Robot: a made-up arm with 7 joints. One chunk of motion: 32 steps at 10 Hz.
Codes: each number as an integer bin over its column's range. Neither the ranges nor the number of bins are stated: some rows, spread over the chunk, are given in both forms.
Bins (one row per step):
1: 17 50 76 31 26 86 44
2: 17 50 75 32 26 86 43
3: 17 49 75 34 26 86 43
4: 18 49 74 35 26 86 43
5: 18 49 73 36 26 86 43
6: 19 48 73 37 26 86 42
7: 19 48 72 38 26 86 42
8: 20 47 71 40 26 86 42
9: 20 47 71 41 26 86 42
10: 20 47 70 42 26 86 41
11: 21 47 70 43 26 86 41
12: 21 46 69 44 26 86 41
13: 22 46 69 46 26 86 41
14: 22 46 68 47 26 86 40
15: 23 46 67 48 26 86 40
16: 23 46 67 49 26 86 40
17: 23 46 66 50 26 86 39
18: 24 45 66 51 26 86 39
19: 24 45 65 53 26 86 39
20: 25 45 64 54 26 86 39
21: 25 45 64 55 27 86 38
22: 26 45 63 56 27 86 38
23: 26 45 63 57 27 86 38
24: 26 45 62 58 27 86 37
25: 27 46 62 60 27 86 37
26: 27 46 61 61 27 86 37
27: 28 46 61 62 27 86 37
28: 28 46 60 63 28 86 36
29: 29 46 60 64 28 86 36
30: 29 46 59 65 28 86 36
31: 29 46 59 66 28 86 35
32: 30 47 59 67 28 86 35
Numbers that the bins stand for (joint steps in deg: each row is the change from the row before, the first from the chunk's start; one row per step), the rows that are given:
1: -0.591 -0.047 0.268 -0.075 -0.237 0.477 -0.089
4: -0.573 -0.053 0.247 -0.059 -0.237 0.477 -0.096
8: -0.536 -0.063 0.217 -0.038 -0.237 0.477 -0.103
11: -0.518 -0.063 0.207 -0.026 -0.237 0.477 -0.110
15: -0.482 -0.068 0.177 -0.006 -0.237 0.477 -0.117
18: -0.464 -0.073 0.167 0.006 -0.237 0.477 -0.124
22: -0.427 -0.073 0.136 0.026 -0.227 0.477 -0.131
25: -0.409 -0.068 0.126 0.042 -0.227 0.477 -0.138
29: -0.373 -0.068 0.106 0.059 -0.217 0.477 -0.145
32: -0.355 -0.063 0.096 0.071 -0.217 0.477 -0.153
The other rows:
2: -0.591 -0.047 0.258 -0.071 -0.237 0.477 -0.096
3: -0.591 -0.053 0.258 -0.063 -0.237 0.477 -0.096
5: -0.573 -0.053 0.237 -0.055 -0.237 0.477 -0.096
6: -0.555 -0.058 0.237 -0.051 -0.237 0.477 -0.103
7: -0.555 -0.058 0.227 -0.046 -0.237 0.477 -0.103
9: -0.536 -0.063 0.217 -0.034 -0.237 0.477 -0.103
10: -0.536 -0.063 0.207 -0.030 -0.237 0.477 -0.110
12: -0.518 -0.068 0.197 -0.022 -0.237 0.477 -0.110
13: -0.500 -0.068 0.197 -0.014 -0.237 0.477 -0.110
14: -0.500 -0.068 0.187 -0.010 -0.237 0.477 -0.117
16: -0.482 -0.068 0.177 -0.002 -0.237 0.477 -0.117
17: -0.482 -0.068 0.167 0.002 -0.237 0.477 -0.124
19: -0.464 -0.073 0.157 0.014 -0.237 0.477 -0.124
20: -0.445 -0.073 0.146 0.018 -0.237 0.477 -0.124
21: -0.445 -0.073 0.146 0.022 -0.227 0.477 -0.131
23: -0.427 -0.073 0.136 0.030 -0.227 0.477 -0.131
24: -0.427 -0.073 0.126 0.034 -0.227 0.477 -0.138
26: -0.409 -0.068 0.116 0.046 -0.227 0.477 -0.138
27: -0.391 -0.068 0.116 0.051 -0.227 0.477 -0.138
28: -0.391 -0.068 0.106 0.055 -0.217 0.477 -0.145
30: -0.373 -0.068 0.096 0.063 -0.217 0.477 -0.145
31: -0.373 -0.068 0.096 0.067 -0.217 0.477 -0.153

